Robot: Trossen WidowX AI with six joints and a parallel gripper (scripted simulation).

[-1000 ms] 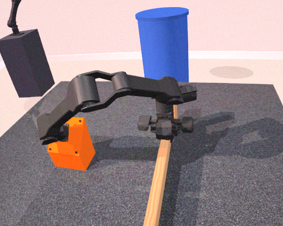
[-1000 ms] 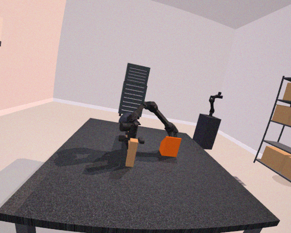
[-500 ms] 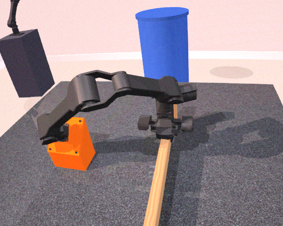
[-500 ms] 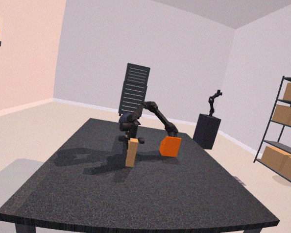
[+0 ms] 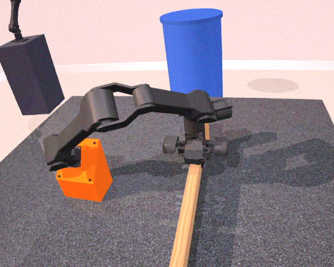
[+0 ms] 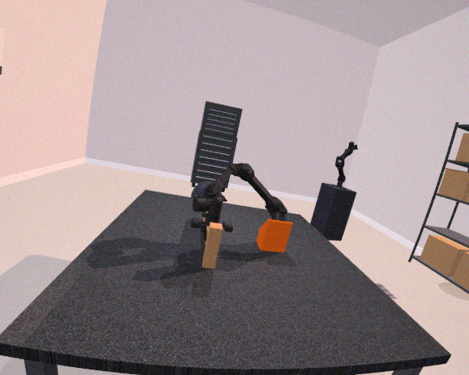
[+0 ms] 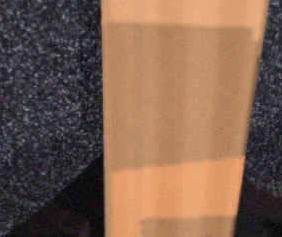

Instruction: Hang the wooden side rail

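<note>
My gripper tip is now 1 cm short of the wooden headboard post, 12 cm to the right of it and 4 cm below it.
</note>
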